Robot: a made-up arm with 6 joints. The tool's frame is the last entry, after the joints. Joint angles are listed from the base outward. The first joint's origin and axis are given. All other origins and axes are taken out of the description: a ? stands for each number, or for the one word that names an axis. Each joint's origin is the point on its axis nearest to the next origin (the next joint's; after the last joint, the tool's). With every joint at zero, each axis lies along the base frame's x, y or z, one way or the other. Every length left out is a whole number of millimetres.
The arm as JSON. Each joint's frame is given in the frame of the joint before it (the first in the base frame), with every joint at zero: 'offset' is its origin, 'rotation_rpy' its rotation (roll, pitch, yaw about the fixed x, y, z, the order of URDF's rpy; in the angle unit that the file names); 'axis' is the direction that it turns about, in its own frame. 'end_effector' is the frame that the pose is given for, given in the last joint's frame.
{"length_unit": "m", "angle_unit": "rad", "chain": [
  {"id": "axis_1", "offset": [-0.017, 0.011, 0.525], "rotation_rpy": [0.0, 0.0, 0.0], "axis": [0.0, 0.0, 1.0]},
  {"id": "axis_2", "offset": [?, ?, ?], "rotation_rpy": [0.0, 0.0, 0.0], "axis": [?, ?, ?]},
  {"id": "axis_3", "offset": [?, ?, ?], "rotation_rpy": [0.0, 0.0, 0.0], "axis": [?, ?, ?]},
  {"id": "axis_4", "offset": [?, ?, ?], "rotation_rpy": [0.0, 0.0, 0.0], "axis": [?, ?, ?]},
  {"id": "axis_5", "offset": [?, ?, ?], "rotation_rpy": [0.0, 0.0, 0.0], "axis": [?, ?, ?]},
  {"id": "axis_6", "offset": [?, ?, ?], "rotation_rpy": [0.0, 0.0, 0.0], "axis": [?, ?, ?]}
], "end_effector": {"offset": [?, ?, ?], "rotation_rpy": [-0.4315, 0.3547, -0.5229]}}
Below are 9 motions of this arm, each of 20 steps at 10 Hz.
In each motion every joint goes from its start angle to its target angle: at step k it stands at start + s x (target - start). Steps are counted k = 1, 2, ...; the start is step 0. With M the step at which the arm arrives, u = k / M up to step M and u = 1 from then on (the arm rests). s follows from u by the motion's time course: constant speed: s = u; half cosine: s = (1 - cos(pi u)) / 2; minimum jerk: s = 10 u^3 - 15 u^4 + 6 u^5.
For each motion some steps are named. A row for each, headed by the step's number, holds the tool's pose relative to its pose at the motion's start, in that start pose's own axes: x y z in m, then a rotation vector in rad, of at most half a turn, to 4 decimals.
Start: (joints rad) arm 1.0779 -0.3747 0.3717 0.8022 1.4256 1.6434
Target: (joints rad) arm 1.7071 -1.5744 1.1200 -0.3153 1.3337 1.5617
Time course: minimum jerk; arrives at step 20
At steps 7, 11, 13, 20:
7: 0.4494 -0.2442 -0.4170 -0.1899 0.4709 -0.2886
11: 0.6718 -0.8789 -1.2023 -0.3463 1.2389 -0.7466
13: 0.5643 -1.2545 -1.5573 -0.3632 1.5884 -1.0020
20: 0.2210 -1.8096 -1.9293 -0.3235 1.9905 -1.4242

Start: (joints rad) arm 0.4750 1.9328 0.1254 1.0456 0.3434 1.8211
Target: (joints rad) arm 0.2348 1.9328 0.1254 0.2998 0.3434 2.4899
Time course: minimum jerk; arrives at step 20
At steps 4, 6, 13, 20:
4: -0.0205 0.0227 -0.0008 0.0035 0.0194 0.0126
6: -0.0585 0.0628 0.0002 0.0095 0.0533 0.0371
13: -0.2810 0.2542 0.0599 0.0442 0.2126 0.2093
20: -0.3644 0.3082 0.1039 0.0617 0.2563 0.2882

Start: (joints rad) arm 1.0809 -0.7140 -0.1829 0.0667 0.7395 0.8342
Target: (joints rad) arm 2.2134 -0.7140 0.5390 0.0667 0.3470 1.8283
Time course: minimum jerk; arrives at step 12
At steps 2, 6, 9, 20:
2: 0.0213 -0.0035 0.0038 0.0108 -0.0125 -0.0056
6: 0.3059 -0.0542 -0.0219 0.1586 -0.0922 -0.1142
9: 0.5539 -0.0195 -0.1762 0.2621 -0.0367 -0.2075
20: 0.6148 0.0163 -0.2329 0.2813 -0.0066 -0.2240

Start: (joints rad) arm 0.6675 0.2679 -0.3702 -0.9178 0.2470 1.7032
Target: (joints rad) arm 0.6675 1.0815 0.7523 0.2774 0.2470 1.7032
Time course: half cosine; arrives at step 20
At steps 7, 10, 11, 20:
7: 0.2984 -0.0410 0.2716 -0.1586 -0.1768 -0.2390
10: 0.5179 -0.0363 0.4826 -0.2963 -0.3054 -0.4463
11: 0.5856 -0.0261 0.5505 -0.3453 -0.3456 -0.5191
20: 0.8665 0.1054 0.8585 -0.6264 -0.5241 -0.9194

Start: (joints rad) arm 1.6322 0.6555 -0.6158 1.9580 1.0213 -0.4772
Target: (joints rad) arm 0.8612 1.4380 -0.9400 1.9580 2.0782 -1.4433
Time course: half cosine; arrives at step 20
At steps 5, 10, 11, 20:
5: 0.0704 0.0918 -0.2131 0.3271 -0.0751 0.1910
10: 0.1757 0.4370 -0.6198 1.0993 -0.3786 0.6246
11: 0.1901 0.5287 -0.6826 1.2569 -0.4775 0.7159
20: 0.2425 1.0327 -0.8369 1.8888 -1.2809 1.1661

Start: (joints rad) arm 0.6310 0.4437 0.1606 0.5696 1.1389 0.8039
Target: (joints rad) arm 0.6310 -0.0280 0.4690 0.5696 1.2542 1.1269
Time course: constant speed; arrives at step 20
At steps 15, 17, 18, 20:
15: 0.2488 -0.8088 0.2035 -0.1229 -0.1805 -0.7657
17: 0.2520 -0.9271 0.2312 -0.1404 -0.1955 -0.8696
18: 0.2507 -0.9867 0.2449 -0.1491 -0.2021 -0.9218
20: 0.2425 -1.1064 0.2720 -0.1665 -0.2136 -1.0263

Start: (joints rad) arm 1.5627 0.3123 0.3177 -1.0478 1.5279 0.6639
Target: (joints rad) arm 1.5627 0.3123 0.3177 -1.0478 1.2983 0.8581
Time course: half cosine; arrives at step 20
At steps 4, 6, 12, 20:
4: 0.0004 -0.0007 0.0008 -0.0278 0.0033 0.0062
6: 0.0009 -0.0014 0.0017 -0.0601 0.0067 0.0137
12: 0.0032 -0.0040 0.0056 -0.1904 0.0157 0.0470
20: 0.0052 -0.0056 0.0088 -0.2901 0.0176 0.0760

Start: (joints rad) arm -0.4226 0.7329 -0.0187 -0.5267 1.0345 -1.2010
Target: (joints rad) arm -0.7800 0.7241 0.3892 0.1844 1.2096 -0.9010
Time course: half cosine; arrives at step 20
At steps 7, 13, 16, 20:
7: 0.0538 0.0685 0.2050 -0.2167 -0.1162 0.1036
13: 0.0588 0.1923 0.5625 -0.5999 -0.3614 0.2325
16: 0.0311 0.2426 0.7006 -0.7569 -0.4694 0.2663
20: 0.0095 0.2699 0.7731 -0.8429 -0.5293 0.2804

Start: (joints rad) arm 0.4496 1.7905 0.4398 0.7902 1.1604 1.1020
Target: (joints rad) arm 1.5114 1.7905 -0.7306 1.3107 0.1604 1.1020
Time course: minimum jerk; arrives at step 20
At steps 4, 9, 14, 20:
4: -0.0154 0.0125 0.1240 -0.0122 -0.0923 0.1100
9: -0.2894 0.0078 0.7646 -0.2244 -0.7048 0.7035
14: -0.8696 -0.1811 1.1753 -0.7813 -1.5167 1.2244
20: -1.0906 -0.3010 1.2152 -1.0669 -1.8193 1.3472

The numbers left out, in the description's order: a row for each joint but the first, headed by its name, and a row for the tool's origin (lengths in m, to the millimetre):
axis_2: xyz -0.007 0.018 0.0, axis 0.0 1.0 0.0
axis_3: xyz -0.007 0.0 1.477, axis 0.0 -1.0 0.0
axis_4: xyz 0.919 0.0 -0.026, axis -1.0 0.0 0.0
axis_5: xyz 0.0 -0.268 0.016, axis 0.0 -1.0 0.0
axis_6: xyz -0.025 0.0 0.021, axis -1.0 0.0 0.0
tool: xyz 0.0 -0.019 -0.014

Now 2 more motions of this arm.
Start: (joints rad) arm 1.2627 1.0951 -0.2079 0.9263 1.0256 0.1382
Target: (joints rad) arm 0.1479 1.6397 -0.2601 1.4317 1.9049 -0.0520
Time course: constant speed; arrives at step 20
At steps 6, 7, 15, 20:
6: -0.0926 0.0381 -0.6110 0.2851 0.0380 -0.0173
7: -0.1243 0.0577 -0.7064 0.3385 0.0405 -0.0245
15: -0.4897 0.3532 -1.3328 0.8099 0.0092 -0.1520
20: -0.7580 0.6426 -1.5606 1.1208 -0.0679 -0.3100

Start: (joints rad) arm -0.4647 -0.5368 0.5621 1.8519 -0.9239 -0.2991
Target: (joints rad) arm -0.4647 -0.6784 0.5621 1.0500 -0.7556 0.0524
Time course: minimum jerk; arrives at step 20
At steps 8, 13, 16, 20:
8: 0.1041 -0.0449 -0.0777 0.0071 -0.0456 0.1897
13: 0.2328 -0.0763 -0.1940 0.0654 -0.1394 0.4379
16: 0.2760 -0.0797 -0.2404 0.1039 -0.1834 0.5283
20: 0.2890 -0.0799 -0.2554 0.1183 -0.1983 0.5568

